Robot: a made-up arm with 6 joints.
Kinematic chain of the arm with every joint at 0, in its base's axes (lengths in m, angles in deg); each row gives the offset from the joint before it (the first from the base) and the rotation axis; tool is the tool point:
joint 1: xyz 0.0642 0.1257 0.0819 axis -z
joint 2: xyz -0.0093 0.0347 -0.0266 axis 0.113 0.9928 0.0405
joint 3: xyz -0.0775 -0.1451 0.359 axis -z
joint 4: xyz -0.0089 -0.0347 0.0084 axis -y
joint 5: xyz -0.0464 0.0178 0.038 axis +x
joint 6: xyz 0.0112 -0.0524 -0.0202 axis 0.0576 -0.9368 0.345
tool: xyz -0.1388 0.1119 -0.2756
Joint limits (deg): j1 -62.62..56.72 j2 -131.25..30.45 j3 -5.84..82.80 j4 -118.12..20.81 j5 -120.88..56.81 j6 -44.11..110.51
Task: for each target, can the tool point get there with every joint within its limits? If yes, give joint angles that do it. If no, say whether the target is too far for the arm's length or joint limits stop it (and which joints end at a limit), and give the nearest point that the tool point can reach.
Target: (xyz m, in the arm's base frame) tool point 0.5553 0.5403 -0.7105
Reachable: no: too far | nearest point 0.1440 0.4013 -0.4285 | short by 0.518 m
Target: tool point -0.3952 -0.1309 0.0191
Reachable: yes | joints -36.30 -52.64 4.04 -93.04 14.20 39.92
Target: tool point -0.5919 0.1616 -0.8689
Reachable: no: too far | nearest point -0.3803 0.1500 -0.5497 | short by 0.383 m
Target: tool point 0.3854 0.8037 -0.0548
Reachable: no: joint limits stop it (at a limit: joint 1, joint 5, joint 6) | nearest point 0.0940 0.6079 -0.0560 | short by 0.351 m
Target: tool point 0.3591 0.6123 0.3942
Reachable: no: joint limits stop it (at a limit: joint 1, joint 2, joint 3, joint 5) | nearest point 0.3165 0.4717 0.4130 | short by 0.148 m
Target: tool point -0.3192 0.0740 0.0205
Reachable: yes | joints 32.34 -50.23 54.85 -46.38 -85.18 95.70
